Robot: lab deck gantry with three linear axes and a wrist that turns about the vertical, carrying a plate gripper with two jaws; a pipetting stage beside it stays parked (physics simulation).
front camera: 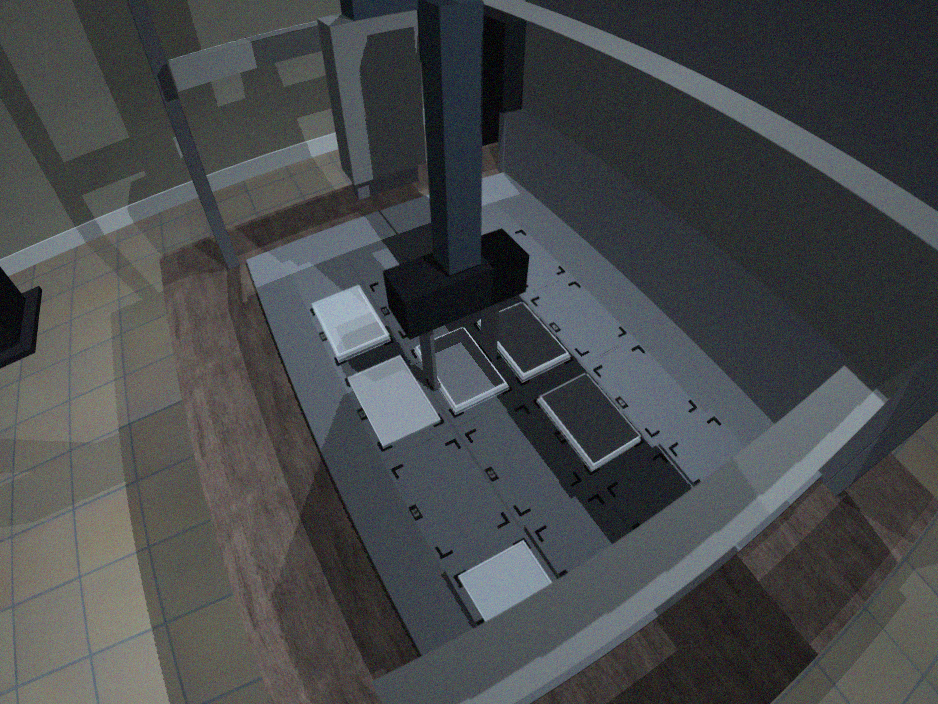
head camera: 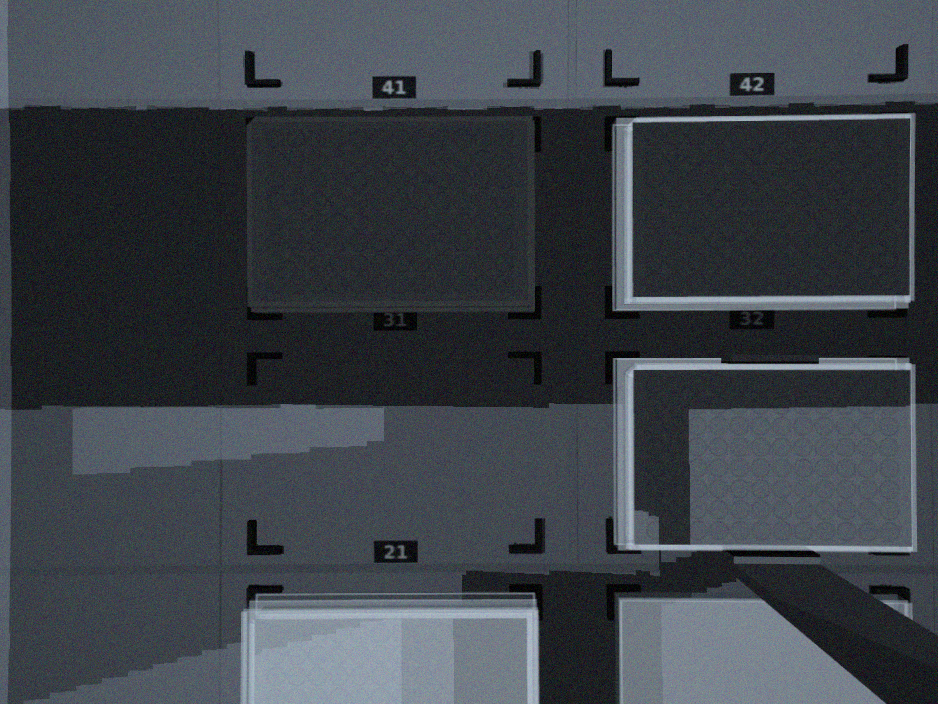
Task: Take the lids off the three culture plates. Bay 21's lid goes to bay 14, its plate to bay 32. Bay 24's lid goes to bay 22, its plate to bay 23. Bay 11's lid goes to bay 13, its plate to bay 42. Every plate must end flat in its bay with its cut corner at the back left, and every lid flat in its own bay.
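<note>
My gripper is low over bay 22, jaws shut on the long sides of a plate there. It looks level and lidless; well rings show in the head view. Another plate lies in bay 32. A pale plate lies in bay 11, apparently lidded. One pale flat lid lies in bay 12, partly behind a jaw in the head view. Another lid lies in bay 14. The cut corners are too faint to judge surely.
A faint dark plate lies in bay 31, hidden by the gripper body in the front view. Another plate lies in bay 33. The gantry column rises above the gripper. An enclosure rail crosses the near side.
</note>
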